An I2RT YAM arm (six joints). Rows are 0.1 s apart.
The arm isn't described. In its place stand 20 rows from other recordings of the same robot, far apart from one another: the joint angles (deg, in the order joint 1, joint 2, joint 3, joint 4, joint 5, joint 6), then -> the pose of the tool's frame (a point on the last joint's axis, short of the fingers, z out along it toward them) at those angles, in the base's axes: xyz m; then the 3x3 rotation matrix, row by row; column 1 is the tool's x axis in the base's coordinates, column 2 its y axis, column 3 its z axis.
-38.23 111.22 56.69 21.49 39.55 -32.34 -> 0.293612 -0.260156 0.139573; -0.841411 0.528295 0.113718; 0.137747 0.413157 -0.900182; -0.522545 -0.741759 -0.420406
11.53 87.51 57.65 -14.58 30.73 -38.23 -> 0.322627 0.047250 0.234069; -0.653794 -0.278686 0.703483; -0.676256 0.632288 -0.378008; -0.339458 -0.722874 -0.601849
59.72 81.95 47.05 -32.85 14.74 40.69 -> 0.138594 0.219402 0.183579; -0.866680 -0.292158 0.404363; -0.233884 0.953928 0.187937; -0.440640 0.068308 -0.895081
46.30 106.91 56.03 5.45 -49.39 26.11 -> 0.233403 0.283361 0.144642; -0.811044 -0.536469 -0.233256; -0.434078 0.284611 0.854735; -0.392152 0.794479 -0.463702
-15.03 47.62 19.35 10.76 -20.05 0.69 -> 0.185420 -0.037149 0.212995; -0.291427 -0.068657 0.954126; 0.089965 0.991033 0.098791; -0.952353 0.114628 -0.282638
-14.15 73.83 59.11 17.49 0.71 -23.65 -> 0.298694 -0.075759 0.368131; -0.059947 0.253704 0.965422; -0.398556 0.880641 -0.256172; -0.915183 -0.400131 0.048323
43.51 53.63 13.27 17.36 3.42 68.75 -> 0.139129 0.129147 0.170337; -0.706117 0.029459 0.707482; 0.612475 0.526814 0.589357; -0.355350 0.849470 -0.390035
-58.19 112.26 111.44 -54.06 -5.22 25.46 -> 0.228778 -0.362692 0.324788; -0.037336 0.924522 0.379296; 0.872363 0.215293 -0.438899; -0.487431 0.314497 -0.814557
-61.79 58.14 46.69 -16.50 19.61 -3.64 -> 0.097094 -0.206279 0.297496; -0.282709 0.954228 0.097596; 0.400512 0.209884 -0.891930; -0.871588 -0.213068 -0.441516
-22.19 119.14 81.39 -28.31 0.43 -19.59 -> 0.392013 -0.160186 0.141366; -0.924866 0.074718 0.372881; 0.015147 0.986968 -0.160199; -0.379992 -0.142515 -0.913945
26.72 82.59 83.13 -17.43 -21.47 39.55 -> 0.291477 0.161313 0.406478; -0.665729 -0.398607 0.630807; 0.328291 0.602698 0.727310; -0.670096 0.691280 -0.270375
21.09 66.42 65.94 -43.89 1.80 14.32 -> 0.222664 0.084676 0.336774; -0.715951 -0.166808 0.677930; -0.011156 0.973646 0.227790; -0.698061 0.155524 -0.698944
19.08 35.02 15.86 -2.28 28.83 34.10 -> 0.150040 0.033733 0.202818; -0.208786 0.307789 0.928264; 0.447484 0.874056 -0.189166; -0.869578 0.375888 -0.320221
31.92 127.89 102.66 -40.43 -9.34 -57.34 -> 0.399537 0.255691 0.172264; 0.069695 -0.963257 0.259381; -0.935307 0.027322 0.352781; -0.346906 -0.267187 -0.899037
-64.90 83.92 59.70 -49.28 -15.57 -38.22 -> 0.123545 -0.241214 0.226392; -0.839237 0.408300 0.359127; 0.386629 0.912464 -0.133896; -0.382360 0.026479 -0.923634
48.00 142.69 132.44 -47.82 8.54 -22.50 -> 0.364924 0.397389 0.196283; -0.263535 -0.847733 0.460325; -0.858255 0.423905 0.289313; -0.440394 -0.318832 -0.839285
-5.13 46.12 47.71 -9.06 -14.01 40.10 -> 0.187885 -0.008214 0.356455; -0.197159 -0.033107 0.979812; 0.645177 0.748125 0.155102; -0.738157 0.662732 -0.126140
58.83 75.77 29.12 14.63 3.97 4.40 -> 0.136559 0.220992 0.174365; -0.336775 -0.799720 0.497022; -0.408868 0.599699 0.687887; -0.848180 0.028446 -0.528943
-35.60 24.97 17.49 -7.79 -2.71 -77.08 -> 0.112450 -0.078436 0.223688; -0.578484 -0.087004 0.811041; -0.783229 0.336966 -0.522499; -0.227834 -0.937488 -0.263073
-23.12 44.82 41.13 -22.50 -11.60 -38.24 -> 0.167237 -0.063618 0.295647; -0.454169 -0.079467 0.887365; -0.465357 0.870501 -0.160221; -0.759719 -0.485709 -0.432335
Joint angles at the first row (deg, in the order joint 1, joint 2, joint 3, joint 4, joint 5, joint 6):
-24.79 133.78 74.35 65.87 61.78 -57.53
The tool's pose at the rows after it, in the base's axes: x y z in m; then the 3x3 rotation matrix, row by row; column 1 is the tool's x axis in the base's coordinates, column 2 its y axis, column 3 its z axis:
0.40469 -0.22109 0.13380; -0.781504 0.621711 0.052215; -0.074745 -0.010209 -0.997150; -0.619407 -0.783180 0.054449
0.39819 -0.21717 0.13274; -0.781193 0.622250 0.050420; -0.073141 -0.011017 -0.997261; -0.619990 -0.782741 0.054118
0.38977 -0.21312 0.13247; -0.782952 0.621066 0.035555; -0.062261 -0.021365 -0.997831; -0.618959 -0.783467 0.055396
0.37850 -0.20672 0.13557; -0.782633 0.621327 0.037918; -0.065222 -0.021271 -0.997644; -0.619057 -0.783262 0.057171
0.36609 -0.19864 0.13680; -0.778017 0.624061 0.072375; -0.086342 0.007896 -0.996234; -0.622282 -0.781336 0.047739
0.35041 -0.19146 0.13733; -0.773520 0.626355 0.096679; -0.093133 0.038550 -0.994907; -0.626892 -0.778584 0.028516
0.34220 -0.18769 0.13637; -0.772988 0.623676 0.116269; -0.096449 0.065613 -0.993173; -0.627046 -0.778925 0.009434
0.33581 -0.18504 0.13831; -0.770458 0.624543 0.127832; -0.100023 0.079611 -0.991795; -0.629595 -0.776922 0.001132
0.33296 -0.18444 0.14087; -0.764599 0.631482 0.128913; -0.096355 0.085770 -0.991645; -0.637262 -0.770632 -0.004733
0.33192 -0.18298 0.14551; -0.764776 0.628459 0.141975; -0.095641 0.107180 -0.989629; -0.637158 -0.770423 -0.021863
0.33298 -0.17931 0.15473; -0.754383 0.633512 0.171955; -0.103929 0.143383 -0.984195; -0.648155 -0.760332 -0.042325
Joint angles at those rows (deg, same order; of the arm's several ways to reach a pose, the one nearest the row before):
-24.74 132.51 71.63 67.57 62.10 -57.57
-24.62 131.59 69.38 68.90 62.32 -57.55
-24.57 130.46 66.78 70.73 63.22 -58.00
-24.42 128.17 63.09 72.37 63.22 -58.19
-24.17 125.33 58.67 72.41 61.55 -56.53
-24.21 122.02 53.79 71.52 60.19 -54.01
-24.26 120.18 51.26 69.98 59.06 -52.07
-24.32 118.50 49.43 69.19 58.33 -51.08
-24.43 117.38 48.78 68.09 58.17 -49.97
-24.32 115.60 48.53 64.75 57.49 -48.44
-23.82 112.99 48.71 59.91 56.20 -45.93

